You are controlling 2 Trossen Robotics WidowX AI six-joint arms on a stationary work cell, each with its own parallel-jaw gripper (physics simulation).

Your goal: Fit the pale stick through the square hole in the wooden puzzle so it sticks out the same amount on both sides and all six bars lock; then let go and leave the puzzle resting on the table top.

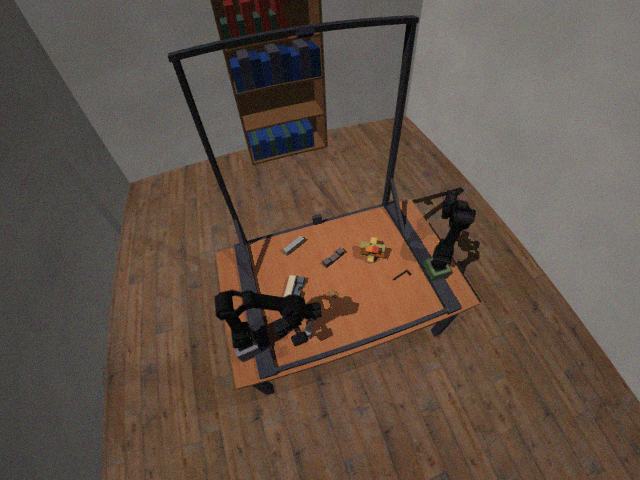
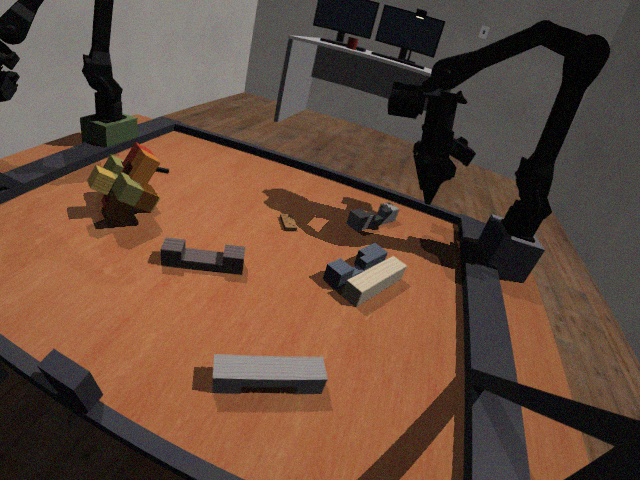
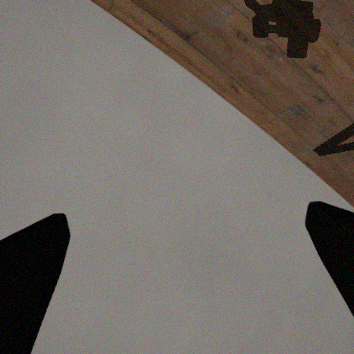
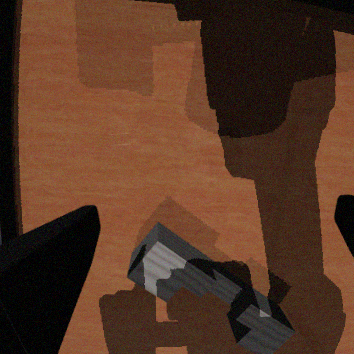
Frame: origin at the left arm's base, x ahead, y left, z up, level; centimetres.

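Seen in the pictures: left gripper, fingertip midpoint: (image 3: 189,219); right gripper, fingertip midpoint: (image 1: 291,329) (image 2: 424,196) (image 4: 217,212); left arm's base, link origin: (image 1: 438,265) (image 2: 108,117); right arm's base, link origin: (image 1: 243,342) (image 2: 517,231).
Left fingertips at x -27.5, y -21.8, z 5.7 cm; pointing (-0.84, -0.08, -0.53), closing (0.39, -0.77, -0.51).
Note:
Pixels of each thing's top centre, then the offset from my left fingertips to it.
- pale stick, top centre: (image 2: 379,272) (image 1: 289,286) dx +101.4, dy +11.0, dz -9.7 cm
- blue-grey notched bar, top centre: (image 2: 359,257) (image 1: 298,287) dx +97.5, dy +12.7, dz -9.7 cm
- grey notched bar, top centre: (image 4: 218,308) (image 2: 376,209) (image 1: 310,323) dx +95.7, dy +32.0, dz -9.7 cm
- dark notched bar, top centre: (image 2: 203,248) (image 1: 333,255) dx +76.1, dy -0.9, dz -9.7 cm
- light grey bar, top centre: (image 2: 270,367) (image 1: 293,243) dx +94.8, dy -14.1, dz -9.7 cm
- thin yellowish chip, top centre: (image 2: 288,220) dx +81.6, dy +18.8, dz -12.1 cm
- black hex key, top centre: (image 1: 402,276) dx +45.3, dy +19.3, dz -12.1 cm
The pale stick (image 1: 290,285) (image 2: 377,280) lies flat on the table, right beside a blue-grey notched bar. The wooden puzzle (image 1: 373,249) (image 2: 129,188), a cluster of yellow, green, orange and red bars, sits tilted on the table at the far side from the right arm. Its square hole cannot be made out. My right gripper (image 2: 428,199) (image 4: 217,212) is open and empty, pointing down above the table near a grey notched bar, away from the stick. My left gripper (image 3: 189,219) is open and empty, facing wall and floor, off the table.
Loose on the table lie the blue-grey notched bar (image 2: 339,272), a grey notched bar (image 2: 359,219) (image 4: 165,260), a dark notched bar (image 1: 333,257) (image 2: 201,259), a light grey bar (image 1: 294,245) (image 2: 268,367), a thin yellowish chip (image 2: 287,222) and a black hex key (image 1: 402,274). A dark frame (image 2: 310,162) edges the table.

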